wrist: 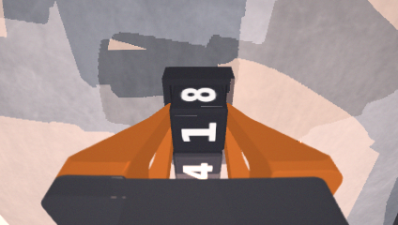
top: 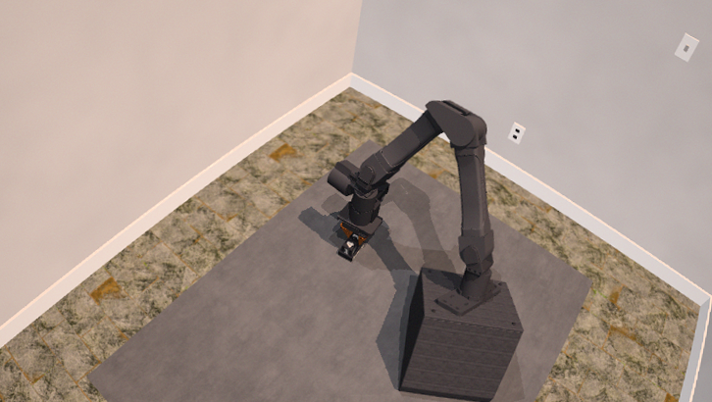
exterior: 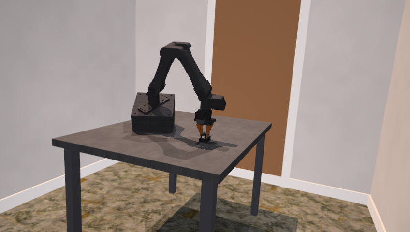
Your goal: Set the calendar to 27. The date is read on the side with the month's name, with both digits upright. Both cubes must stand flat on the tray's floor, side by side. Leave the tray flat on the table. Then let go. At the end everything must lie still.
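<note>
Now: hand right at the black digit cube. Also, from my hand: black tray (1 cm behind, 2 cm to the left, 2 cm below); black cube (1 cm behind, 3 cm to the left).
</note>
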